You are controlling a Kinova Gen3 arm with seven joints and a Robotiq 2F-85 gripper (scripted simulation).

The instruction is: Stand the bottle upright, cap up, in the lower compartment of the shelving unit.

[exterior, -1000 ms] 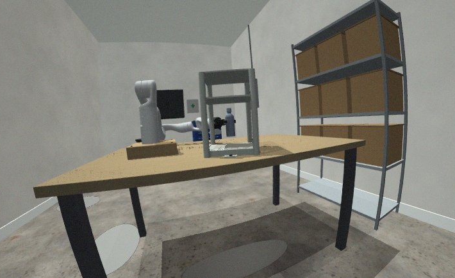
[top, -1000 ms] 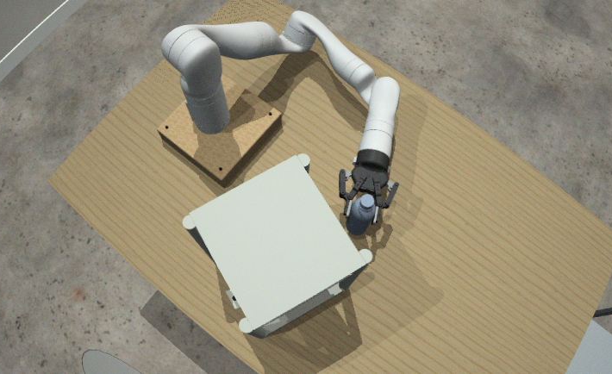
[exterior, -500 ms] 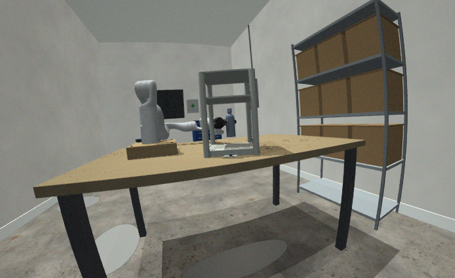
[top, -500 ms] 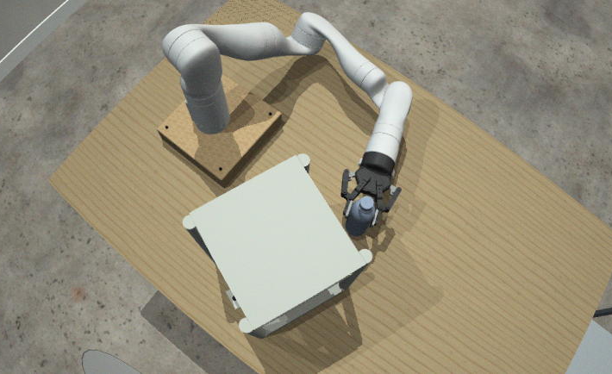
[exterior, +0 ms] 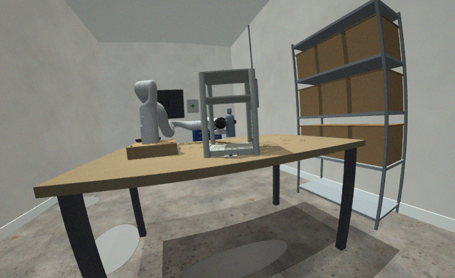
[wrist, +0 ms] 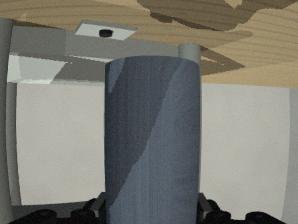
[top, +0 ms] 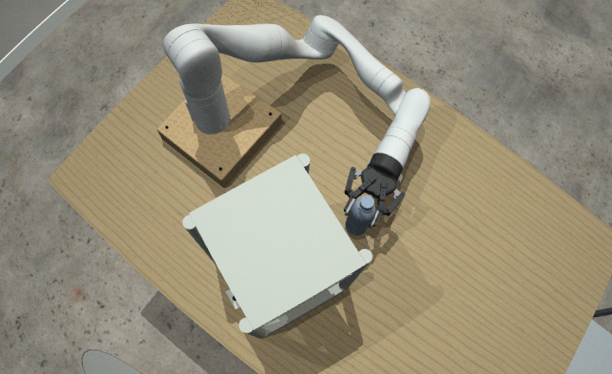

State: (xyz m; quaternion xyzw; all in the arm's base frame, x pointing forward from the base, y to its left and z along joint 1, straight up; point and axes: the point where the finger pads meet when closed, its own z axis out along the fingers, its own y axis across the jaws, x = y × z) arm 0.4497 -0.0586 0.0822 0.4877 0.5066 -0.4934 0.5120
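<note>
Now: hand 2 cm below the blue-grey bottle. Also, from my hand: grey shelving unit (10 cm behind, 18 cm to the right, 3 cm above).
</note>
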